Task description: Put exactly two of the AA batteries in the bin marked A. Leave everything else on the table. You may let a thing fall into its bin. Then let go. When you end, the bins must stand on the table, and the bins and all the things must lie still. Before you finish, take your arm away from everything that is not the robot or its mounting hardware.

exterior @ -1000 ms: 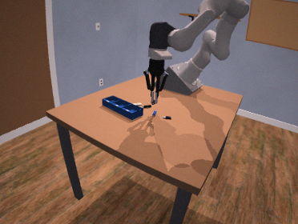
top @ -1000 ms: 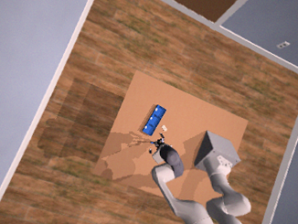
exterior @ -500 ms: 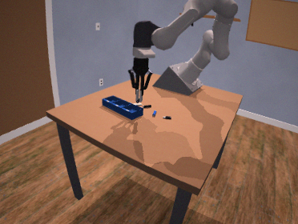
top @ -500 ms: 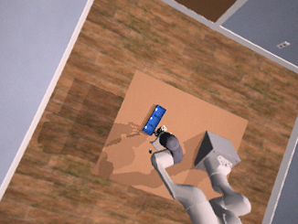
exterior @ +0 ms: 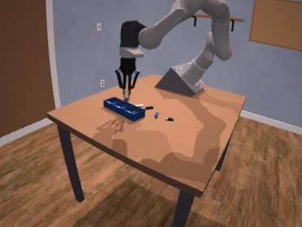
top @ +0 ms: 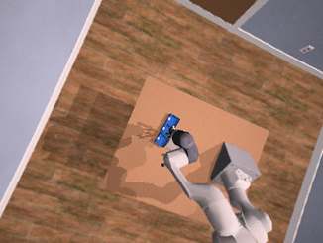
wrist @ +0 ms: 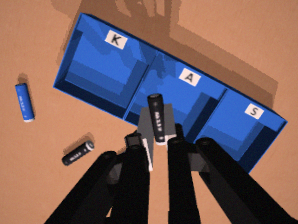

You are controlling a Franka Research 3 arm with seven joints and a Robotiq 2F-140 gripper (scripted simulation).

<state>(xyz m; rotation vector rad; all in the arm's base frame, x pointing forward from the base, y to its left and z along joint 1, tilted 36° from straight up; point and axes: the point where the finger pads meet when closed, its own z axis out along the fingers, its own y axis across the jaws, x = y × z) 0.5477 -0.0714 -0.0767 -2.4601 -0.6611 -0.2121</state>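
Right now the blue bin is 1 cm ahead of my hand, 2 cm to the right of it and 8 cm below it. The rest, counted from my hand: blue AA battery 6 cm behind, 16 cm to the left, 9 cm below; white domino 10 cm behind, 1 cm to the left, 9 cm below; dark AA battery 11 cm behind, 7 cm to the left, 9 cm below.
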